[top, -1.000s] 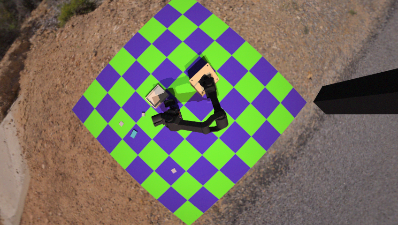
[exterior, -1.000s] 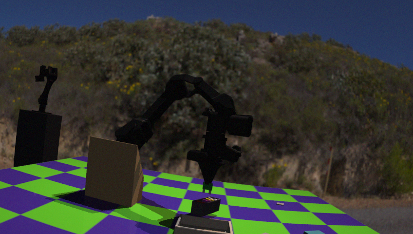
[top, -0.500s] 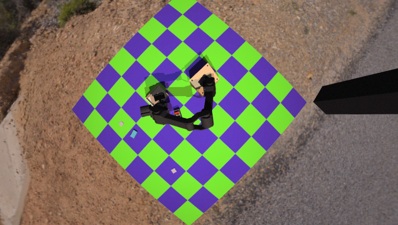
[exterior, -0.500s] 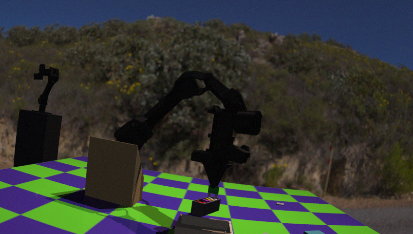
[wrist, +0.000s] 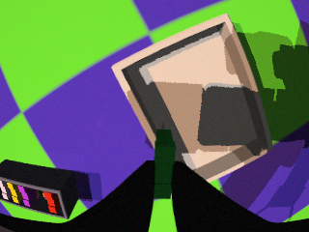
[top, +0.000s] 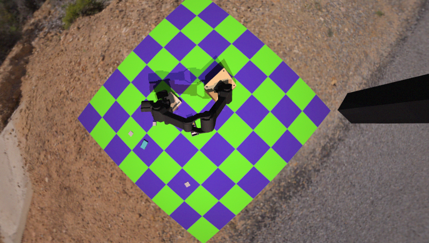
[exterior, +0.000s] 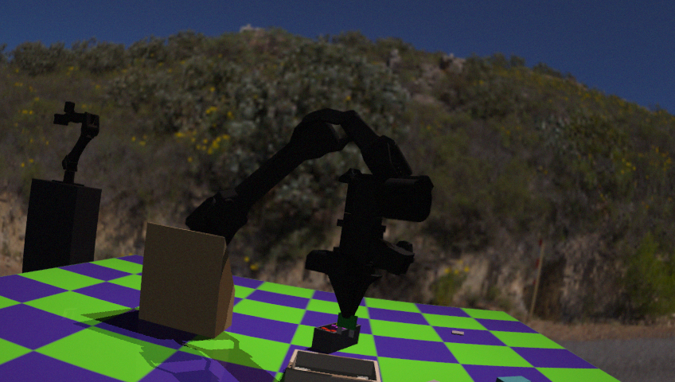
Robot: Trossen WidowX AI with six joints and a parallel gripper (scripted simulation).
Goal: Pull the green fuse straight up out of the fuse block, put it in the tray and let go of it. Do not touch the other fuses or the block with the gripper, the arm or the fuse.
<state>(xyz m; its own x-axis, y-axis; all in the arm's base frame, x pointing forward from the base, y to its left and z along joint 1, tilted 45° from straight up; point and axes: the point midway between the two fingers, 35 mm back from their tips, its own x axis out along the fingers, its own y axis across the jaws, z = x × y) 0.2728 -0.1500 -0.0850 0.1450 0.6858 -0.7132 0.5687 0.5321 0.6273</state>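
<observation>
Right now my gripper tip is 1 cm past the cream tray, 4 cm to the left of it and 10 cm above it. Also, from my gripper tip: cyan block 30 cm ahead, 1 cm to the right, 9 cm below; then green fuse 1 cm below.
</observation>
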